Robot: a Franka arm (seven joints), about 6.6 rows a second.
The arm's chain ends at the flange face. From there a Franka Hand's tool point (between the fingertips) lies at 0.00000 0.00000 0.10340 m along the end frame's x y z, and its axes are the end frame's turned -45 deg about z.
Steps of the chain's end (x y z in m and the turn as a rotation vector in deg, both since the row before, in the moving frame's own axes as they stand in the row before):
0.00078 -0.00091 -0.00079 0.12 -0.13 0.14
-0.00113 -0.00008 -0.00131 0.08 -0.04 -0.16
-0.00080 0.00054 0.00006 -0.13 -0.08 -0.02
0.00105 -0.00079 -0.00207 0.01 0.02 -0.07
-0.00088 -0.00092 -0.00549 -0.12 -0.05 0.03
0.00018 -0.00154 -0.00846 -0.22 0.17 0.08
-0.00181 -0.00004 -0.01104 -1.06 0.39 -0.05
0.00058 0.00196 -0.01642 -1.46 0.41 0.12
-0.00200 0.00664 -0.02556 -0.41 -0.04 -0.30
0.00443 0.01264 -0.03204 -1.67 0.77 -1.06
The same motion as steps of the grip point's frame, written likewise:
0.00118 -0.00041 -0.00079 0.18 -0.01 0.14
-0.00069 -0.00101 -0.00131 0.08 0.03 -0.16
-0.00122 -0.00012 0.00006 -0.04 -0.15 -0.02
0.00134 0.00020 -0.00207 -0.01 0.02 -0.07
-0.00019 -0.00118 -0.00549 -0.05 -0.12 0.03
0.00115 -0.00046 -0.00846 -0.28 -0.04 0.08
-0.00211 0.00054 -0.01106 -1.03 -0.47 -0.05
-0.00232 0.00418 -0.01646 -1.32 -0.74 0.12
-0.00668 0.00375 -0.02556 -0.26 -0.32 -0.30
-0.00692 0.01519 -0.03209 -1.73 -0.64 -1.06

